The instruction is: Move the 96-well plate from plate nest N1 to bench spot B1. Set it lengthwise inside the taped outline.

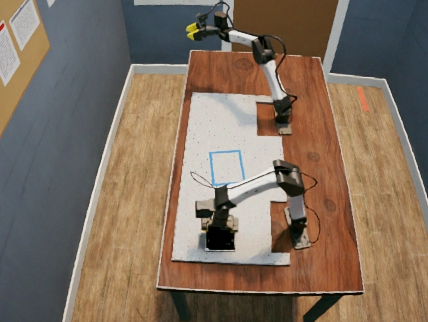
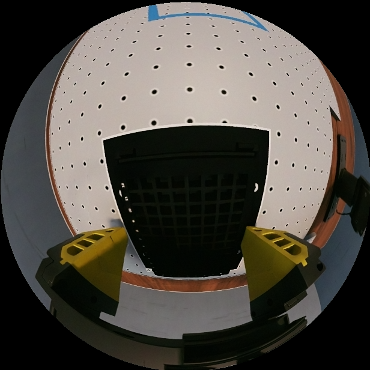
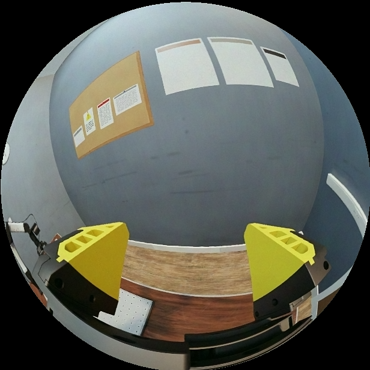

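Where they show: left gripper, between the fingertips: point(image 1: 219, 230); right gripper, between the fingertips: point(image 1: 186, 32); left arm's base, origin of its link: point(image 1: 296, 227); right arm's base, origin of its link: point(image 1: 282, 120).
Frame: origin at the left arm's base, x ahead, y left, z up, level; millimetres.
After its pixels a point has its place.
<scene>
The black 96-well plate point(image 2: 187, 200) sits in the black plate nest N1 point(image 2: 187, 137) point(image 1: 220, 246) {y 46, x 339, z 26 mm} at the lower part of the white board. Plate and nest are so dark that the line between them is hard to tell. My left gripper point(image 2: 182, 235) point(image 1: 220, 230) {y -22, x 334, z 34 mm} is open, its yellow fingers apart on either side of the plate's near end. How high the fingertips stand above it is unclear. The blue taped outline point(image 1: 211, 170) {y -342, x 320, z 13 mm} point(image 2: 200, 17) lies on the board beyond the nest. My right gripper point(image 3: 186, 232) point(image 1: 189, 31) {y -1043, x 354, z 309 mm} is open and empty, raised past the table's far end.
The white perforated board point(image 1: 225, 120) {y -645, x 204, z 13 mm} point(image 2: 170, 75) covers part of the wooden table point(image 1: 320, 150) {y -395, x -239, z 0 mm}. The left arm point(image 1: 255, 184) {y -1, x 224, z 383 mm} reaches over the board beside the outline's lower edge. The right arm point(image 1: 270, 75) {y -692, x -19, z 255 mm} extends over the table's far end. A wall point(image 3: 200, 150) stands beyond.
</scene>
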